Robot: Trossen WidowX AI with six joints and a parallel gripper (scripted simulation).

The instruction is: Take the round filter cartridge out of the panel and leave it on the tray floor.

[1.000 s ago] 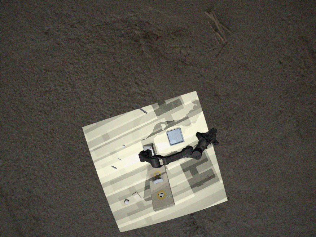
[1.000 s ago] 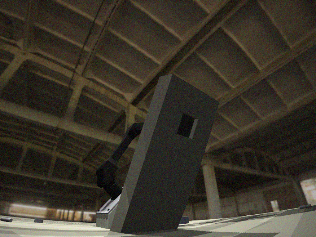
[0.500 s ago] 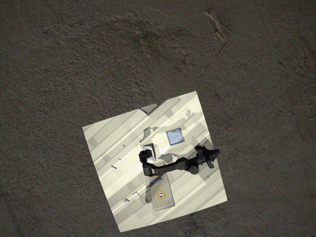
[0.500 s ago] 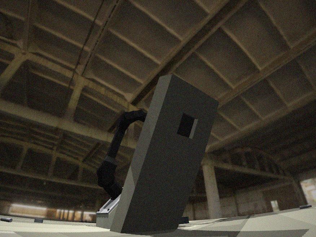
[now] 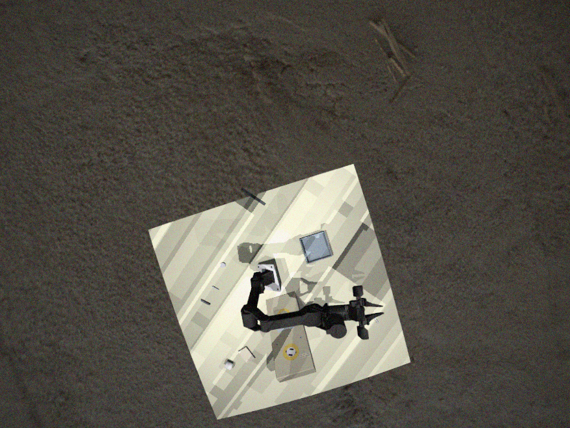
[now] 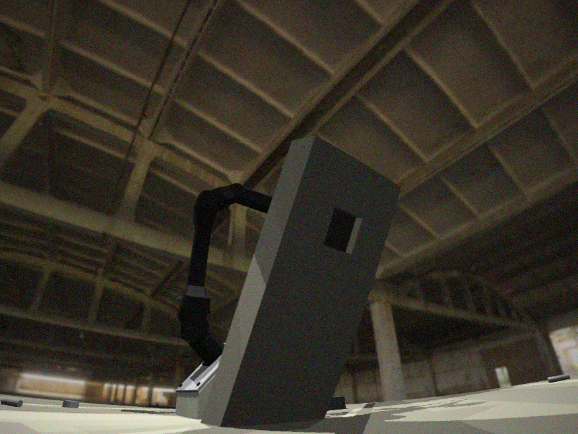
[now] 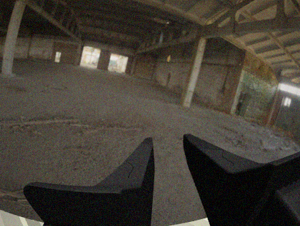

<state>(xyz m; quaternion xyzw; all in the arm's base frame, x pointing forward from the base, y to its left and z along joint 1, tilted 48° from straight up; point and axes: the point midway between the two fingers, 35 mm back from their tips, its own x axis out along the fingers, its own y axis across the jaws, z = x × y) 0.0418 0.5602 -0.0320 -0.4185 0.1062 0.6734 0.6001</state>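
My gripper tip is now 380 mm to the left of the round filter cartridge, 270 mm short of it and 250 mm above it. Round my gripper tip: short bar 860 mm to the right, 510 mm below, 40 mm ahead; then flat white block 670 mm to the right, 510 mm below, 410 mm ahead; then blue-grey tray 510 mm below, 190 mm behind, 160 mm to the right.
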